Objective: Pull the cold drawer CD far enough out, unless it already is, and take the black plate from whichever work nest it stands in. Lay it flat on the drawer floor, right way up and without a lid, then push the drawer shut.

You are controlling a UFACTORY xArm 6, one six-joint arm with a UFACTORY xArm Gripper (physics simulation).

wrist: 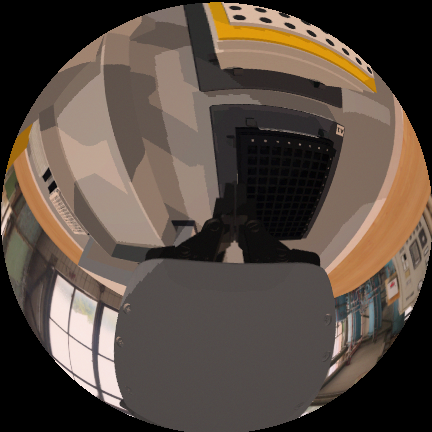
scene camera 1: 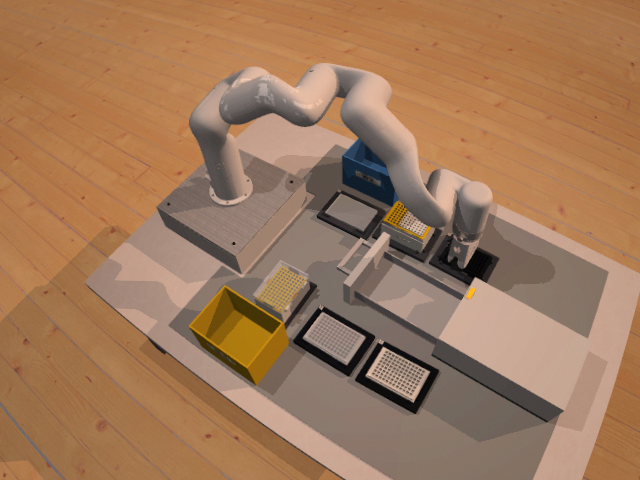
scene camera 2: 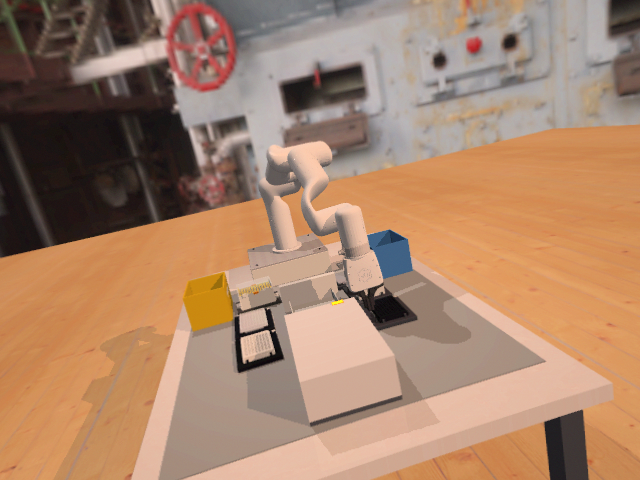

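Pixels of known places: gripper, between the fingertips: (wrist: 235, 196) (scene camera 1: 457, 267) (scene camera 2: 370, 309); arm's base, origin of its link: (scene camera 1: 231, 190) (scene camera 2: 287, 248).
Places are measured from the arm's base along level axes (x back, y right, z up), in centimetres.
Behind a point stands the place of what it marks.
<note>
The black plate (scene camera 1: 481, 261) {z -7.0, x -70.4, y -18.1 cm} (scene camera 2: 391, 308) {z -6.3, x -68.7, y -17.5 cm} (wrist: 285, 185) {z -6.4, x -64.4, y -16.7 cm} lies flat, wells up, in a black work nest (scene camera 1: 438, 262) {z -7.7, x -60.0, y -12.2 cm} (scene camera 2: 403, 318) {z -7.8, x -73.7, y -18.6 cm} (wrist: 224, 150) {z -7.7, x -61.6, y -11.8 cm} beside the drawer. My gripper (scene camera 1: 455, 265) {z -6.3, x -65.4, y -12.3 cm} (scene camera 2: 370, 312) {z -6.3, x -65.4, y -12.3 cm} (wrist: 235, 196) {z -6.3, x -65.4, y -12.3 cm} is shut and empty, fingers pointing down over the drawer-side edge of this nest. In the wrist view the fingers overlap the plate's left edge; whether they touch it cannot be told. The drawer (scene camera 1: 408, 299) {z -7.1, x -57.9, y 2.4 cm} stands far out of its pale cabinet (scene camera 1: 516, 341) {z 1.3, x -86.0, y 4.5 cm} (scene camera 2: 336, 346) {z 1.3, x -93.1, y 4.8 cm}, and its visible floor is bare. Its front panel (scene camera 1: 367, 268) {z -1.5, x -45.8, y 2.7 cm} (scene camera 2: 310, 289) {z -2.9, x -46.0, y 0.8 cm} carries a handle.
A yellow-and-white tip rack (scene camera 1: 408, 222) {z -1.3, x -48.5, y -15.6 cm} (wrist: 285, 32) stands close beside the black plate's nest. Beyond are a flat grey plate (scene camera 1: 351, 211) {z -7.0, x -31.0, y -15.2 cm} and a blue bin (scene camera 1: 367, 173) {z 0.4, x -30.9, y -24.6 cm} (scene camera 2: 391, 253) {z -0.5, x -40.3, y -30.7 cm}. Across the drawer are a yellow bin (scene camera 1: 240, 335) {z -8.5, x -26.3, y 32.2 cm} (scene camera 2: 208, 302) {z -0.6, x -37.7, y 33.4 cm}, a clear-covered rack (scene camera 1: 283, 289) {z -1.2, x -31.2, y 18.6 cm} and two pale plates (scene camera 1: 334, 337) {z -6.6, x -47.2, y 21.1 cm} (scene camera 1: 398, 373) {z -6.4, x -64.9, y 21.6 cm}.
</note>
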